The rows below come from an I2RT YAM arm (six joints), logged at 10 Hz.
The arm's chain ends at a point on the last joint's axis. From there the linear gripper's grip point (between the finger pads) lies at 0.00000 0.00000 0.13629 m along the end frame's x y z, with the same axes.
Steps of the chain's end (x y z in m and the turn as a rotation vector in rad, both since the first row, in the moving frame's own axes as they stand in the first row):
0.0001 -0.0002 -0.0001 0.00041 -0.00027 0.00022
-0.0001 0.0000 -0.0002 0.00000 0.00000 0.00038
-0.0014 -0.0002 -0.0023 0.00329 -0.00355 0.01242
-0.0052 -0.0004 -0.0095 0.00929 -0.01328 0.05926
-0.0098 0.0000 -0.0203 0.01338 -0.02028 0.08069
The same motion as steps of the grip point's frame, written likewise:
0.0001 -0.0003 -0.0001 0.00041 -0.00027 0.00022
-0.0001 0.0000 -0.0002 0.00000 0.00000 0.00038
-0.0019 -0.0007 -0.0023 0.00329 -0.00355 0.01242
-0.0070 -0.0017 -0.0095 0.00929 -0.01328 0.05926
-0.0125 -0.0019 -0.0203 0.01338 -0.02028 0.08069

